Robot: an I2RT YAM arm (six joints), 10 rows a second.
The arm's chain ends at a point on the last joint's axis. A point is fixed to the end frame.
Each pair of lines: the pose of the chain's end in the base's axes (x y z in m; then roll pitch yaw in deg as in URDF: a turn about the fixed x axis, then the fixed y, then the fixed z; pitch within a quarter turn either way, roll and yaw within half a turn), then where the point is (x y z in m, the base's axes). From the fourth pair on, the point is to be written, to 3 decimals.
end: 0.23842 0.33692 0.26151 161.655 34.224 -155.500
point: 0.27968 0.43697 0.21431
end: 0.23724 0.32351 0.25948 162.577 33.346 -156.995
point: 0.28154 0.42117 0.21009
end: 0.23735 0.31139 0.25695 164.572 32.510 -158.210
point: 0.28538 0.40553 0.20433
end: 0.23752 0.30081 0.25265 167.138 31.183 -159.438
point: 0.289 0.390 0.196
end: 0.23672 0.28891 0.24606 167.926 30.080 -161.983
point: 0.292 0.375 0.187
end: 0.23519 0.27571 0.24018 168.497 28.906 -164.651
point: 0.294 0.358 0.179
